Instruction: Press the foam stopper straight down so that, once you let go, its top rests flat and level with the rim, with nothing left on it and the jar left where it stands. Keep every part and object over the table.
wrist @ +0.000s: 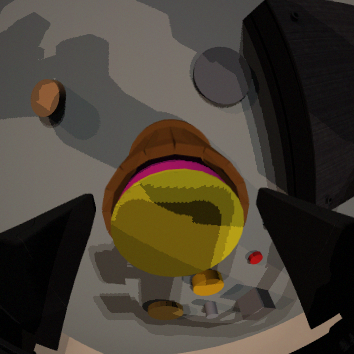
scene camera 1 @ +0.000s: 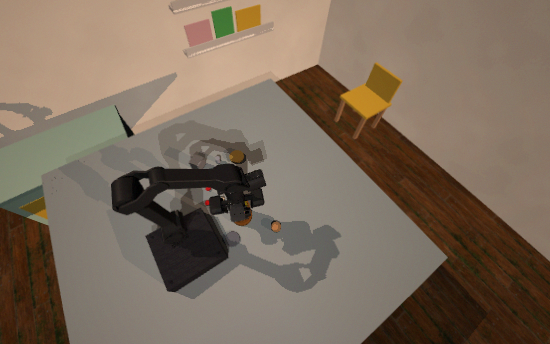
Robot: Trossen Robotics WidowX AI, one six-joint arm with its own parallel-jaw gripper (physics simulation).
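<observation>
The brown faceted jar (scene camera 1: pixel 243 219) (wrist: pixel 171 136) stands upright on the table, partly hidden under the gripper in the scene view. In the wrist view a wide yellow disc-shaped top (wrist: pixel 175 235) covers most of the jar's mouth, with a magenta band (wrist: pixel 177 164) showing between it and the far rim. Whether yellow and magenta are both the foam stopper, or one piece lies on another, I cannot tell. The yellow top looks raised above the rim. My gripper (scene camera 1: pixel 243 210) (wrist: pixel 177 199) is open above the jar, its fingers apart on either side of the yellow top, holding nothing.
An orange cylinder (scene camera 1: pixel 276 226) (wrist: pixel 46 98) and a grey disc (scene camera 1: pixel 233 238) (wrist: pixel 221 76) are near the jar. A yellow-brown disc (scene camera 1: pixel 237 157) (wrist: pixel 166 310), a grey block (scene camera 1: pixel 198 160) (wrist: pixel 256 301), an orange-yellow disc (wrist: pixel 208 285) and a small red piece (wrist: pixel 255 257) lie on the other side.
</observation>
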